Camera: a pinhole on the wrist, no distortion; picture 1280 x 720 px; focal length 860.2 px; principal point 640.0 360.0 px. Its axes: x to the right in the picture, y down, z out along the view. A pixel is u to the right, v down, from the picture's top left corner.
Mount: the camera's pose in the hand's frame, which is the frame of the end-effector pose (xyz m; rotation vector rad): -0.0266 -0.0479 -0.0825 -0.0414 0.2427 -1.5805
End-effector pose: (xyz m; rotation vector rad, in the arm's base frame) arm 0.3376 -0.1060 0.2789 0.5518 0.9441 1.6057
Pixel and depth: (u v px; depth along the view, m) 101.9 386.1 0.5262
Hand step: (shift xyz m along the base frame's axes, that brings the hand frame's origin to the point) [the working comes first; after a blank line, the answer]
In the camera's frame: -0.3292 0.0160 0.5262

0.2166 0.2122 0.4257
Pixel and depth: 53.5 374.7 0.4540
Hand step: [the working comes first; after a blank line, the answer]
In the camera's frame: -0.3095 0.0078 0.4540

0.1728 0.1719 0.3797
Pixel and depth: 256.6 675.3 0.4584
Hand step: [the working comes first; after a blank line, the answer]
In the camera's frame: -0.2043 0.1680 0.4584

0.1657 0.3145 0.2517
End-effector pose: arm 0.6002 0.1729 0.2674 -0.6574 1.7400 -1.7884
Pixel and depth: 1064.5 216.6 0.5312
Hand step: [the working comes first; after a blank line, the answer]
In the camera's frame: 0.2621 -0.0886 0.5312

0.2868 -0.2839 0.3929
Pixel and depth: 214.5 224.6 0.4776
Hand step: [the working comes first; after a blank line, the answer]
In the camera's frame: -0.2362 -0.0752 0.4776

0.3052 -0.3051 -0.1077
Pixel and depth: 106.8 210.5 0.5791
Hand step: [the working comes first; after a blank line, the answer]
In the camera's frame: -0.3590 -0.1006 0.5791

0.3949 -0.3900 -0.2115
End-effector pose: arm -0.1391 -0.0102 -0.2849 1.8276 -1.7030 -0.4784
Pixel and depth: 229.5 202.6 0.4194
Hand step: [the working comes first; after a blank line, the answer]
In the camera's frame: -0.2001 -0.0767 0.4194

-0.3057 -0.0431 -0.2197
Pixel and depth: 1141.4 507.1 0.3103
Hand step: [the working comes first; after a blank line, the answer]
In the camera's frame: 0.1809 0.0531 0.3103

0.0982 -0.1054 -0.3030
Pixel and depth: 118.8 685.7 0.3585
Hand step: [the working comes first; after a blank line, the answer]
In the camera's frame: -0.2172 0.1357 0.3585

-0.2412 -0.2222 -0.1060
